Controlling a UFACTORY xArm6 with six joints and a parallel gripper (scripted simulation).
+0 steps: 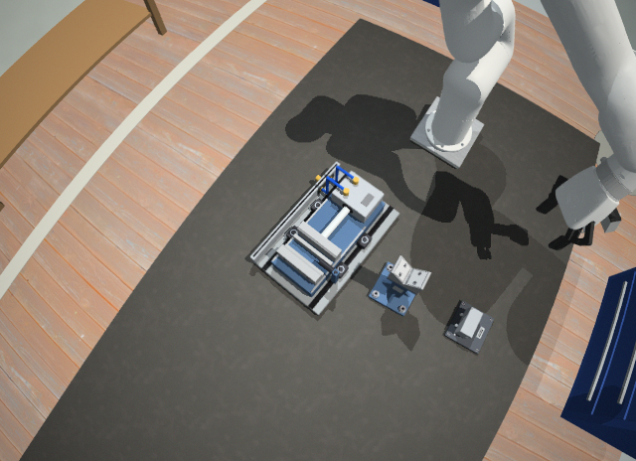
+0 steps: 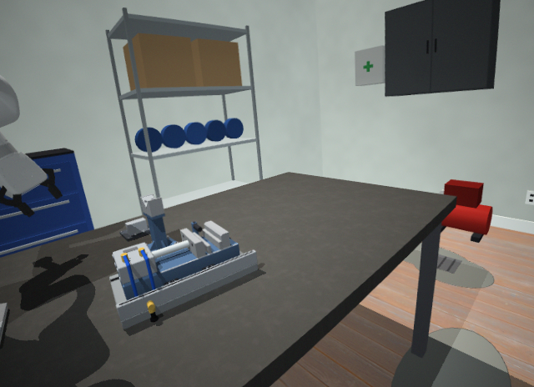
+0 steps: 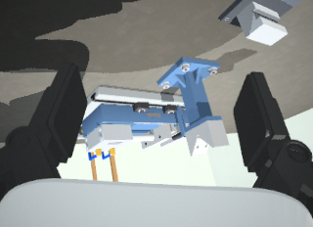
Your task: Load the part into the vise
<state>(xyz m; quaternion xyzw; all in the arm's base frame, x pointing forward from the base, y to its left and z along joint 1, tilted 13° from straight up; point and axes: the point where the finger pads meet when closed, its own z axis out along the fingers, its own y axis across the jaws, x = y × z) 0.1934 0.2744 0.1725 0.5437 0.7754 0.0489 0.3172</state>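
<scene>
Right now the part is 22 cm ahead of my hand, 14 cm below it and 6 cm to the right of it. The rest, counted from my hand: white cylinder rod: 42 cm to the right, 16 cm ahead, 9 cm below; then air cylinder: 40 cm to the right, 9 cm below, 8 cm ahead; then infeed plate: 22 cm ahead, 16 cm below, 5 cm to the right.
</scene>
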